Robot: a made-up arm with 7 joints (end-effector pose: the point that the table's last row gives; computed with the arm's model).
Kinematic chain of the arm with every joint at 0, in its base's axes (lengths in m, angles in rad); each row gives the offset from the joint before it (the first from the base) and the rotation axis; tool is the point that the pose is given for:
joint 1: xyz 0 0 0.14 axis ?
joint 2: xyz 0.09 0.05 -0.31 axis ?
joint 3: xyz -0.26 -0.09 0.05 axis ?
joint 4: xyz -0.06 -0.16 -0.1 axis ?
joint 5: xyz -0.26 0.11 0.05 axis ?
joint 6: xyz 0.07 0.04 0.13 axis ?
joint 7: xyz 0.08 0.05 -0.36 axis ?
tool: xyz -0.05 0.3 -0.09
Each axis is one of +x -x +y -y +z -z.
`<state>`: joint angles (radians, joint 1 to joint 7).
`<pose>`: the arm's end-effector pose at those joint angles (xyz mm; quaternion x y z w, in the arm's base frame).
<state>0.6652 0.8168 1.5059 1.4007 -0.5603 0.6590 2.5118</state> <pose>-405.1 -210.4 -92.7 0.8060 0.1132 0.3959 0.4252</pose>
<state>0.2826 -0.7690 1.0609 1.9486 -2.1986 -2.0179 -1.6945</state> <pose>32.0 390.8 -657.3 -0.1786 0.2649 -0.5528 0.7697</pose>
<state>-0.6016 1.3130 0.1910 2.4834 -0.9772 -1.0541 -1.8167</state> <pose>130.7 207.6 -155.9 0.2493 -0.7291 0.1601 0.6169</pose>
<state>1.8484 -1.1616 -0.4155 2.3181 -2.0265 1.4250 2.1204</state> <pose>-451.2 153.8 477.9 -0.5694 -0.4327 -0.6602 0.2296</pose>
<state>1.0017 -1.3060 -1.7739 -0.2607 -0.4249 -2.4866 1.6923</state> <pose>-280.2 73.4 156.2 -0.0834 -0.2252 -0.7732 0.5870</pose>
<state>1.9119 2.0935 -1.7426 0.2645 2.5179 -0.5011 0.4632</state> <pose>-362.7 231.6 203.2 0.7218 -0.4132 -0.1897 0.5218</pose>
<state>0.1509 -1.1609 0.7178 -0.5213 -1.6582 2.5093 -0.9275</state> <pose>421.7 406.5 -110.2 -0.5693 -0.5797 -0.2425 0.5302</pose>
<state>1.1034 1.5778 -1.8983 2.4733 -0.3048 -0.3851 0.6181</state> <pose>-208.3 -496.3 -345.1 -0.7636 -0.1854 0.2374 0.5712</pose>
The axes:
joint 1: +y
joint 2: +z
joint 3: -z
joint 4: -y
joint 5: -x
joint 6: +z
joint 7: +x

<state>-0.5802 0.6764 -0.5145 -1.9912 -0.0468 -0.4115 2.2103</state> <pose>179.6 -101.0 -25.8 0.3091 0.1991 -0.3723 0.8522</pose>
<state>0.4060 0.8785 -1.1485 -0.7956 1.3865 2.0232 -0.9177</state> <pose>538.9 -258.5 -245.6 0.1643 0.1177 -0.6519 0.7309</pose>
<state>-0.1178 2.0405 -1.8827 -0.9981 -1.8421 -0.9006 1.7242</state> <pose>229.8 -16.1 -57.4 -0.1600 0.4996 0.1312 0.8412</pose>
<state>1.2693 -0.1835 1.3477 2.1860 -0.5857 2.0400 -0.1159</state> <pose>-602.6 -457.9 46.2 -0.4932 0.2092 0.8118 0.2324</pose>
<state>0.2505 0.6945 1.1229 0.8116 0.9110 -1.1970 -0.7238</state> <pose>-178.8 -616.4 -401.3 -0.4845 -0.1523 -0.7877 0.3488</pose>
